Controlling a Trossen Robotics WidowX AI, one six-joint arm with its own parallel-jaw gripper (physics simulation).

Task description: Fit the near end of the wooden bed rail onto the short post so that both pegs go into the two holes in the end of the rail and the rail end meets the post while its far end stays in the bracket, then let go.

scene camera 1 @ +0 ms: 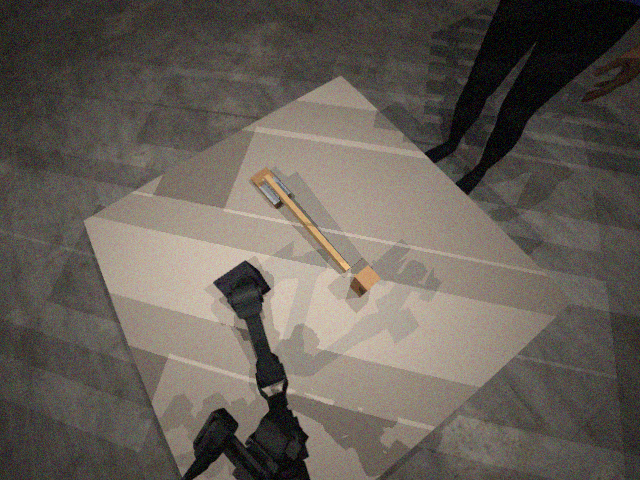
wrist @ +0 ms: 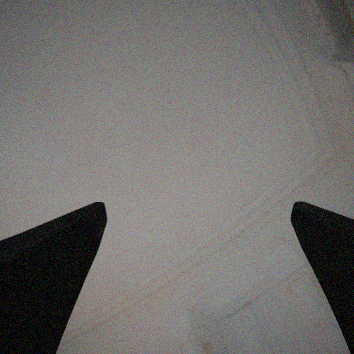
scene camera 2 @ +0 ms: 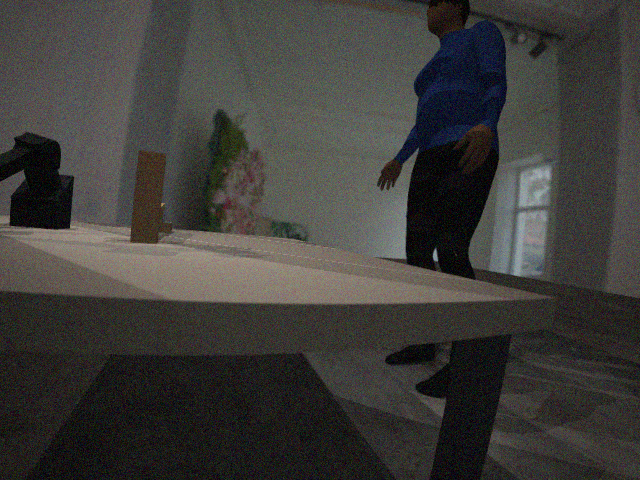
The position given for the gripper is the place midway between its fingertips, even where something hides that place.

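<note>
The gripper (wrist: 200,212) holds nothing and is open. A wooden bed rail (scene camera 1: 341,263) belongs to the scene too, though in the wrist view that rail is out of frame.
</note>
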